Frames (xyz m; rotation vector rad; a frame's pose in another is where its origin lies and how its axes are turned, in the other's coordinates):
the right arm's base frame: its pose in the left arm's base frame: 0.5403 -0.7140 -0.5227 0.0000 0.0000 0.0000
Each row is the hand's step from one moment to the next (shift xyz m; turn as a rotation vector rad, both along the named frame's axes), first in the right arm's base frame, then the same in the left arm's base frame.
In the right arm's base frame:
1: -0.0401 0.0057 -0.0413 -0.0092 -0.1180 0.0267
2: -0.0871 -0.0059 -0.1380 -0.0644 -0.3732 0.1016
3: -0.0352 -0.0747 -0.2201 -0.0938 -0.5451 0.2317
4: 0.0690 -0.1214 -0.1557 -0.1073 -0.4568 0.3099
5: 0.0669 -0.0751 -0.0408 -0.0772 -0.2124 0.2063
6: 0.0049 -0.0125 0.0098 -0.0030 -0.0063 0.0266
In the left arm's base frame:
1: -0.0401 0.0057 -0.0413 -0.0092 -0.1180 0.0267
2: -0.0871 -0.0059 -0.1380 -0.0644 -0.3732 0.1016
3: -0.0352 -0.0747 -0.2201 -0.0938 -0.5451 0.2317
4: 0.0690 -0.1214 -0.1557 -0.1073 -0.4568 0.3099
5: 0.0669 -0.0751 -0.0408 -0.0772 -0.2124 0.2063
6: 0.0049 -0.0125 0.0098 -0.0030 -0.0063 0.0266

